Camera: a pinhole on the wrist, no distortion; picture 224 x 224 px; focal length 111.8 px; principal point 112.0 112.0 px. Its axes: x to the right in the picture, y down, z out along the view. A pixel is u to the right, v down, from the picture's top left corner.
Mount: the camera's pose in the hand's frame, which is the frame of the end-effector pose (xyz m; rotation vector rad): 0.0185 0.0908 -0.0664 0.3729 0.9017 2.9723
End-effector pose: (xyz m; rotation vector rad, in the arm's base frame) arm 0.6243 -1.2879 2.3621 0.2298 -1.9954 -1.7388
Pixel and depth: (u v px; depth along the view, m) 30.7 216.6 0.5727
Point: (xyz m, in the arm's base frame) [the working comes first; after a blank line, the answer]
In the camera's frame: -0.4165 0.5358 0.5727

-0.1716 -1.0232 2.3839
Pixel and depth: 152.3 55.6 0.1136
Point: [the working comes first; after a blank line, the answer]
In the camera's frame: 0.0409 -0.0573 0.1136

0.6589 -1.2498 2.5595
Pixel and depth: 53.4 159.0 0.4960
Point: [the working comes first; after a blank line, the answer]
In the camera's frame: -0.2600 0.2085 0.4960

0.1311 -1.0825 2.5898
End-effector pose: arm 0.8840 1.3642 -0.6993 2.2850 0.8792 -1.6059
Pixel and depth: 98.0 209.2 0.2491
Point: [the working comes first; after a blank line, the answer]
In the camera's frame: -0.0312 0.2166 0.2491

0.7435 1.2494 -0.9082
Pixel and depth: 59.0 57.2 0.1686
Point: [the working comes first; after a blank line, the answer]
In the camera's frame: -0.0799 -0.0826 0.1686

1.0509 1.2104 -0.8596
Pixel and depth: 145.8 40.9 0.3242
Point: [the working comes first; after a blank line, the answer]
In the camera's frame: 0.0980 -0.2062 0.3242

1.0596 0.9510 -0.7981
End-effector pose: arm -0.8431 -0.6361 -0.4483 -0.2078 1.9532 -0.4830
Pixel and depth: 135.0 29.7 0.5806
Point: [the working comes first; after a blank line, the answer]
In the camera's frame: 0.1194 -0.4274 0.5806

-0.6178 0.0122 -0.8549
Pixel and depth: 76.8 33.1 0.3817
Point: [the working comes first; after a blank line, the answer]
In the camera's frame: -0.1202 -0.2694 0.3817

-0.8337 -0.2621 -0.8630
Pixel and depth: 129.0 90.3 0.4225
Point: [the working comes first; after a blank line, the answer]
In the camera's frame: 0.0642 -0.0820 0.4225

-0.6153 -0.3548 -0.7426
